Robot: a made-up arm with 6 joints. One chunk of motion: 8 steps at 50 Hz.
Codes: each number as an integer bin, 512 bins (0 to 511) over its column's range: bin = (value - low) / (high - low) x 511, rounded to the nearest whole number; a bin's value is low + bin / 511 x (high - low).
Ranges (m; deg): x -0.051..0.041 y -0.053..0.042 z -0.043..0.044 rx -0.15..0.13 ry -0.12..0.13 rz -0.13..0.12
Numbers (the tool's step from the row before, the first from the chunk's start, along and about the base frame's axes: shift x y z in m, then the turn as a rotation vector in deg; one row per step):
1: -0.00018 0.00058 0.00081 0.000 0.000 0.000
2: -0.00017 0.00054 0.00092 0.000 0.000 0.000
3: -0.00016 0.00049 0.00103 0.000 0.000 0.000
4: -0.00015 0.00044 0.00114 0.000 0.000 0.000
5: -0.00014 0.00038 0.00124 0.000 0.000 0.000
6: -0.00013 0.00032 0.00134 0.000 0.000 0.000
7: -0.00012 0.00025 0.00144 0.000 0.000 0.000
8: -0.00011 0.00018 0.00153 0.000 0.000 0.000
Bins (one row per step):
1: 282 288 257 274 245 266
2: 282 288 258 274 245 266
3: 282 288 259 274 245 266
4: 282 287 259 274 245 266
5: 282 287 260 274 245 266
6: 283 287 260 274 245 266
7: 283 286 261 274 245 266
8: 283 286 262 274 245 266

